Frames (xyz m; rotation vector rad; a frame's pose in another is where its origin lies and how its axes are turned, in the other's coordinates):
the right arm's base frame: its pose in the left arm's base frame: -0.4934 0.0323 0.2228 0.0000 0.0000 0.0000
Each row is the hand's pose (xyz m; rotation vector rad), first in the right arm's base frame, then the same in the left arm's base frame.
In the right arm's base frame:
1: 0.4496 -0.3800 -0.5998 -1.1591 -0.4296 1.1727
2: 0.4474 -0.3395 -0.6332 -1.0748 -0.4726 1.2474
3: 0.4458 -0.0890 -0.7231 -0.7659 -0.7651 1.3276
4: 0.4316 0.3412 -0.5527 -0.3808 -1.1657 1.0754
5: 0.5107 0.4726 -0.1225 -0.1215 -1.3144 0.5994
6: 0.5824 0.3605 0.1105 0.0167 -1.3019 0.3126
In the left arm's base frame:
1: -0.0438 -0.3477 -0.3770 -1.1591 -0.4296 1.1727
2: -0.0460 -0.3072 -0.4104 -1.0748 -0.4726 1.2474
3: -0.0476 -0.0567 -0.5003 -0.7659 -0.7651 1.3276
4: -0.0618 0.3735 -0.3299 -0.3808 -1.1657 1.0754
5: 0.0173 0.5049 0.1003 -0.1215 -1.3144 0.5994
6: 0.0890 0.3928 0.3333 0.0167 -1.3019 0.3126

